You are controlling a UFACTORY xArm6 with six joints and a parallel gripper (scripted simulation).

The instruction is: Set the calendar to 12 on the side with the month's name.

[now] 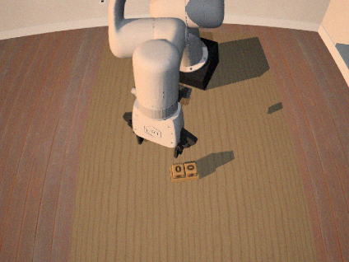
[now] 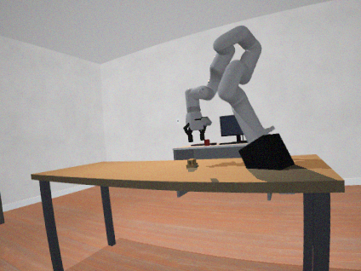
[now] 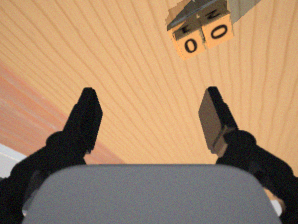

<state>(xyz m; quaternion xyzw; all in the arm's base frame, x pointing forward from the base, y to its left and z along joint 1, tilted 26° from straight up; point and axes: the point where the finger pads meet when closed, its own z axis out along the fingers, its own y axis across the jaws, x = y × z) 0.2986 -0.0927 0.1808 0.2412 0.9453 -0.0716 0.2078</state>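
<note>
Now: the number cube 2 cm ahead of my hand, 7 cm to the left of it and 12 cm below it. The rest, counted from my hand: tray: 2 cm ahead, 6 cm to the left, 13 cm below.
</note>
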